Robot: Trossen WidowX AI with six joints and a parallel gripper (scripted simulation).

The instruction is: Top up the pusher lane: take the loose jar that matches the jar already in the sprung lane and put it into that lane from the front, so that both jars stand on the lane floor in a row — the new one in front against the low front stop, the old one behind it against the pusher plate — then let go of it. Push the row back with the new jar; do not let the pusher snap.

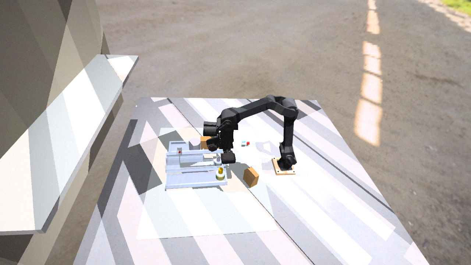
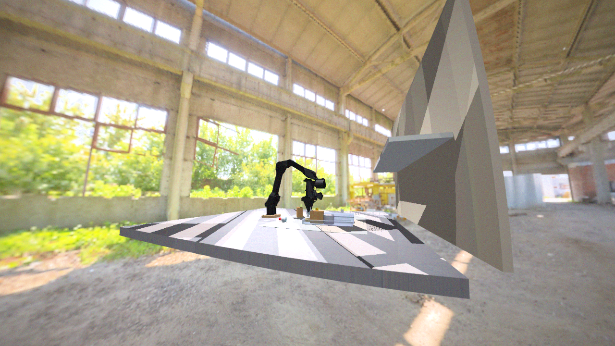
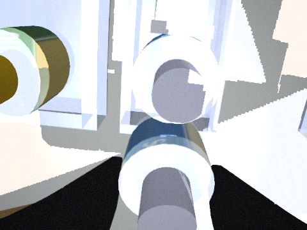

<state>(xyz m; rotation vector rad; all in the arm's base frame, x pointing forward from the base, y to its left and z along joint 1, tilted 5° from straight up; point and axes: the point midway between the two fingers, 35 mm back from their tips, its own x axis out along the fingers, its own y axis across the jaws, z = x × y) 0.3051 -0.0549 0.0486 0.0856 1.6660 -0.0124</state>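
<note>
My gripper tip is now 2 cm short of the jar, 13 cm to the left of it and 2 cm above it. Round my gripper tip: grey cylinder (14 cm ahead, 14 cm to the right, 2 cm below); then tan box (7 cm ahead, 13 cm to the right, 1 cm below); then slanted shelf (54 cm ahead, 3 cm to the right, 32 cm above).
</note>
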